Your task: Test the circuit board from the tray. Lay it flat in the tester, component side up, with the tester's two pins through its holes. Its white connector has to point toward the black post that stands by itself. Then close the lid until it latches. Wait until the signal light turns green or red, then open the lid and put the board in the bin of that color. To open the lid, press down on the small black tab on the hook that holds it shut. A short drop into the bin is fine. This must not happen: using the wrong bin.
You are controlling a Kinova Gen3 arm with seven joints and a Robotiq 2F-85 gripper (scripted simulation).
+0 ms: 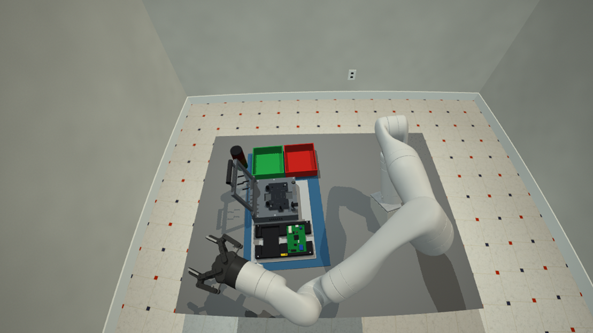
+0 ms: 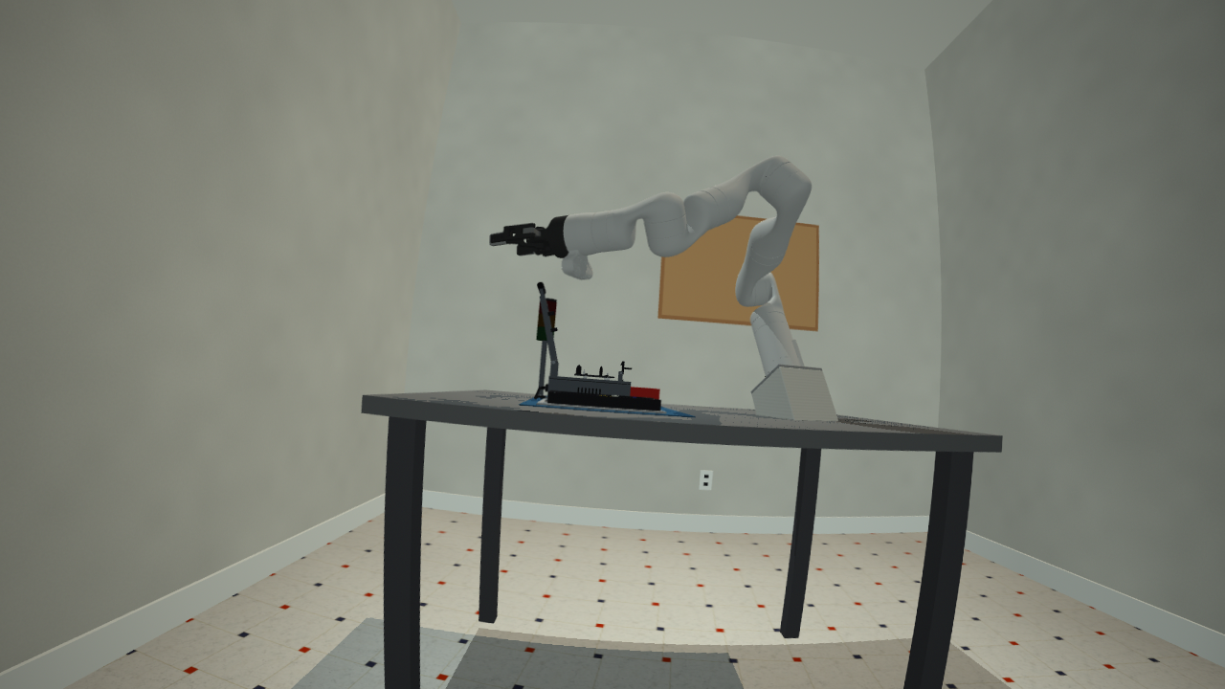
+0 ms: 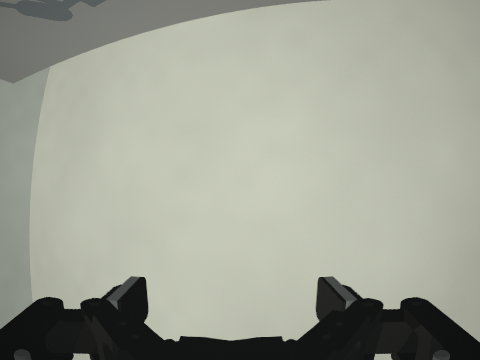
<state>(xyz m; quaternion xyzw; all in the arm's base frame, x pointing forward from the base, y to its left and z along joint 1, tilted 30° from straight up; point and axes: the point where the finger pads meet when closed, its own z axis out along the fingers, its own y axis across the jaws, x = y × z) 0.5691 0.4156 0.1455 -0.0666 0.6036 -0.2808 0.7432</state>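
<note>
Now: hand 24 cm past the green circuit board, 14 cm to the left of it and 28 cm above it. The rest, counted from my hand: green bin (9 cm behind, 50 cm to the right, 28 cm below); red bin (24 cm behind, 51 cm to the right, 28 cm below); tester lid (4 cm behind, 29 cm to the right, 11 cm below).
</note>
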